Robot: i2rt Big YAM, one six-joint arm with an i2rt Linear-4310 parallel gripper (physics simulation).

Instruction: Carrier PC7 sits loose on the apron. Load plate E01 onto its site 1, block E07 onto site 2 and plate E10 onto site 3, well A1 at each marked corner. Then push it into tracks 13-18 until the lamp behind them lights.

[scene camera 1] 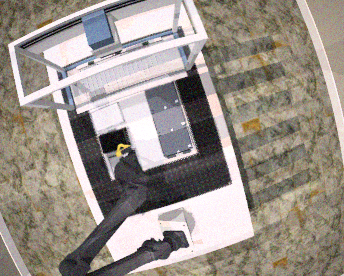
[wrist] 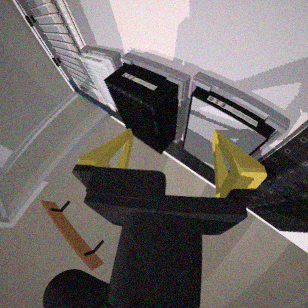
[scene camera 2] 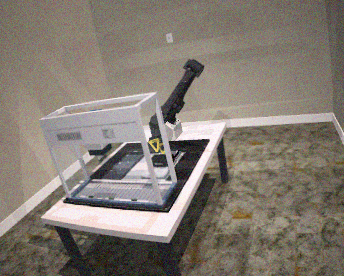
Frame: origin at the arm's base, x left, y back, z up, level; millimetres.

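Where they show: gripper, fingertip midpoint: (scene camera 1: 124, 152) (wrist: 171, 132) (scene camera 2: 160, 153); arm's base, origin of the base link: (scene camera 1: 176, 238).
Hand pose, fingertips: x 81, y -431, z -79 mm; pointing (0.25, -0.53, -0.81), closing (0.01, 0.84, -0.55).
Each offset is from my fingertips to the top centre of the thing. "spot": to the spot under its first point. Level surfaces: height alone.
My gripper (scene camera 1: 122, 148) (scene camera 2: 157, 145) (wrist: 171, 132) is open, its yellow fingers apart with nothing between them, near the front two holders of a row. In the wrist view a black block @[dx +26, dy -63, dz +1 mm] (wrist: 145, 110) stands in the middle holder, ahead and left of centre; it also shows in scene camera 1 (scene camera 1: 114, 140). A clear plate with a black edge @[dx +23, dy +44, dz -26 mm] (wrist: 222, 125) lies in the holder to its right. A white plate @[dx +24, dy -176, dz -26 mm] (wrist: 101, 72) (scene camera 1: 106, 117) lies beyond the block. Labels are too blurred to read. What looks like the carrier @[dx -233, dy -64, dz -22 mm] (scene camera 1: 171, 120), grey-blue with three bays showing no labware, lies right of the row.
A white-framed enclosure (scene camera 1: 199, 41) (scene camera 2: 90, 125) stands over the ribbed tracks (scene camera 1: 115, 75) (scene camera 2: 120, 192) at the back. A blue box @[spot: dx -120, dy -394, dz +408 mm] (scene camera 1: 97, 29) is on its upper part. The black mat @[dz -52 mm] (scene camera 1: 207, 135) surrounds the row and carrier. I cannot make out the lamp.
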